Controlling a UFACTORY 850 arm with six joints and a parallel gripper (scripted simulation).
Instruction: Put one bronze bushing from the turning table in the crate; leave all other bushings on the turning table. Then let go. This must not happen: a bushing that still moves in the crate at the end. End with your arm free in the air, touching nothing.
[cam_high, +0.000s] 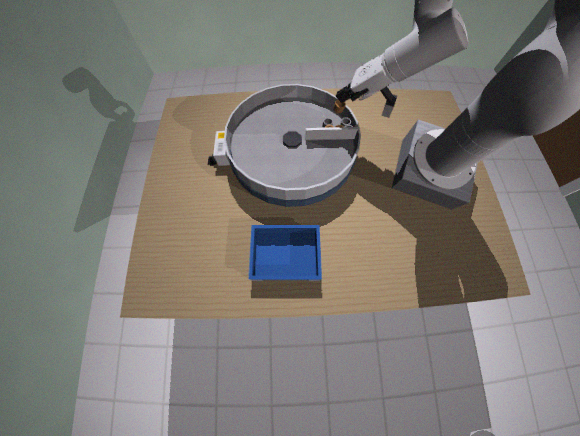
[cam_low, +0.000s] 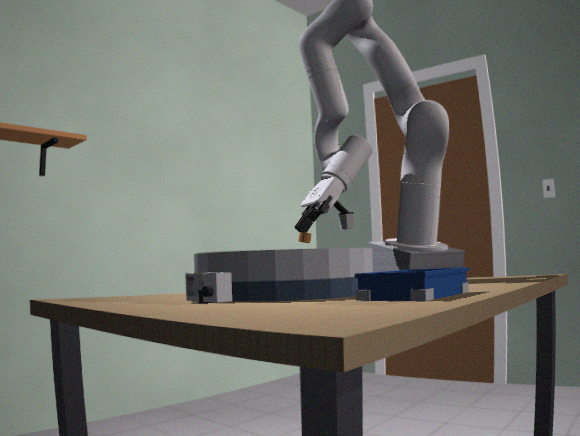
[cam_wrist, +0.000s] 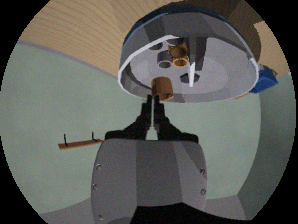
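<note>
My gripper is now 40 cm to the right of the blue crate, 23 cm short of it and 15 cm above it. The rest, counted from my hand: round grey turning table (18 cm ahead, 12 cm below, 4 cm to the left).
</note>
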